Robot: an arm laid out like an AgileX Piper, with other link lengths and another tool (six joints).
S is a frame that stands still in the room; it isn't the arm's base.
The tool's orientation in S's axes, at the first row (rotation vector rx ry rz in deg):
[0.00 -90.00 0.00]
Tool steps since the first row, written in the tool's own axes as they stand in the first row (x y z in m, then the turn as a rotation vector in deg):
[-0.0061 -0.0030 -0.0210 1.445 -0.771 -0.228]
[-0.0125 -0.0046 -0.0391 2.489 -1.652 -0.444]
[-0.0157 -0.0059 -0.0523 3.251 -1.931 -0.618]
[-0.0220 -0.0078 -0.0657 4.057 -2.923 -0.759]
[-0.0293 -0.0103 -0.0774 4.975 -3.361 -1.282]
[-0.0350 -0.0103 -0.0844 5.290 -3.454 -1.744]
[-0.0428 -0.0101 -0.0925 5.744 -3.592 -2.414]
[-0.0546 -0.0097 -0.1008 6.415 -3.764 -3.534]
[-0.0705 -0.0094 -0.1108 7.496 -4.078 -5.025]
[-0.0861 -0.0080 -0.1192 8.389 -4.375 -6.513]
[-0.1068 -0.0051 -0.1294 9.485 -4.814 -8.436]
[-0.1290 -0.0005 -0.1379 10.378 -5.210 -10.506]
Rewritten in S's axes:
[0.0210 -0.0030 -0.0061 0.228 -0.771 1.445]
[0.0391 -0.0046 -0.0125 0.444 -1.652 2.489]
[0.0523 -0.0059 -0.0157 0.618 -1.931 3.251]
[0.0657 -0.0078 -0.0220 0.759 -2.923 4.057]
[0.0774 -0.0103 -0.0293 1.282 -3.361 4.975]
[0.0844 -0.0103 -0.0350 1.744 -3.454 5.290]
[0.0925 -0.0101 -0.0428 2.414 -3.592 5.744]
[0.1008 -0.0097 -0.0546 3.534 -3.764 6.415]
[0.1108 -0.0094 -0.0705 5.025 -4.078 7.496]
[0.1192 -0.0080 -0.0861 6.513 -4.375 8.389]
[0.1294 -0.0051 -0.1068 8.436 -4.814 9.485]
[0.1379 -0.0005 -0.1290 10.506 -5.210 10.378]

